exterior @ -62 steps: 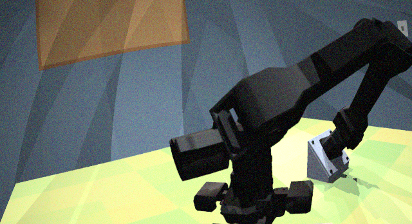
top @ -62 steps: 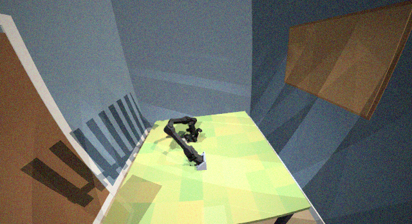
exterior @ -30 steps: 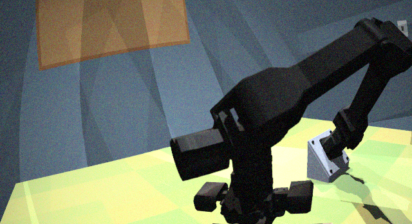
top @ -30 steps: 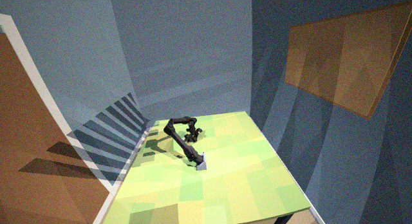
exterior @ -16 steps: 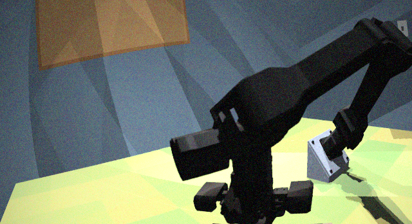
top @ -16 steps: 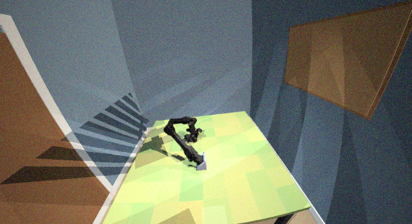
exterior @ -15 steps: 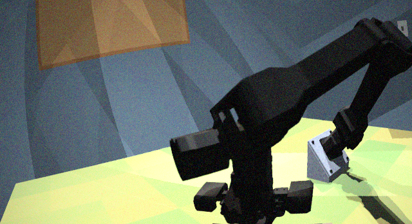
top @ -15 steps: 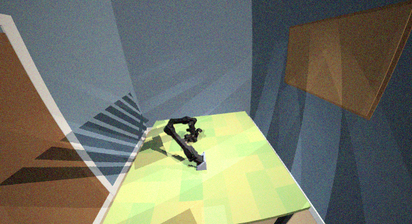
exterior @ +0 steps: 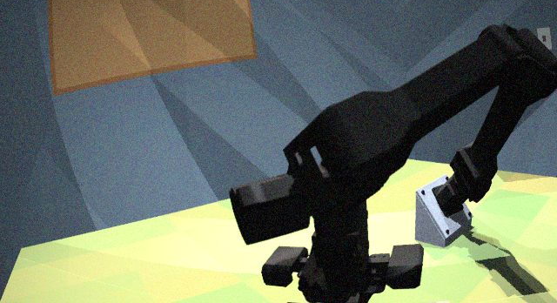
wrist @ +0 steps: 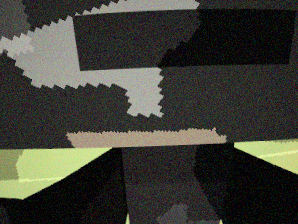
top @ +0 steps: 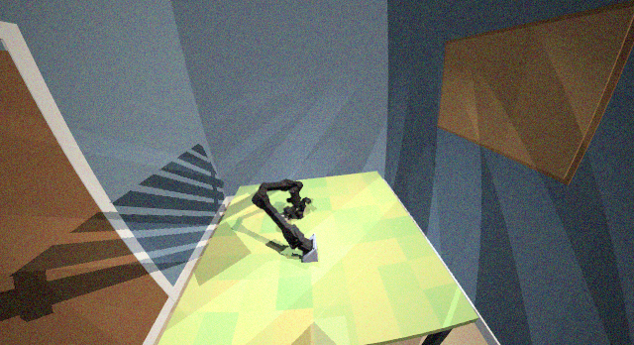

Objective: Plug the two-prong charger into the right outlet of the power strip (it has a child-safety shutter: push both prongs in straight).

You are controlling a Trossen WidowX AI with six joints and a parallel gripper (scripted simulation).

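My gripper tip is now 1 cm short of the two-prong charger, 1 cm to the right of it and 1 cm below it.
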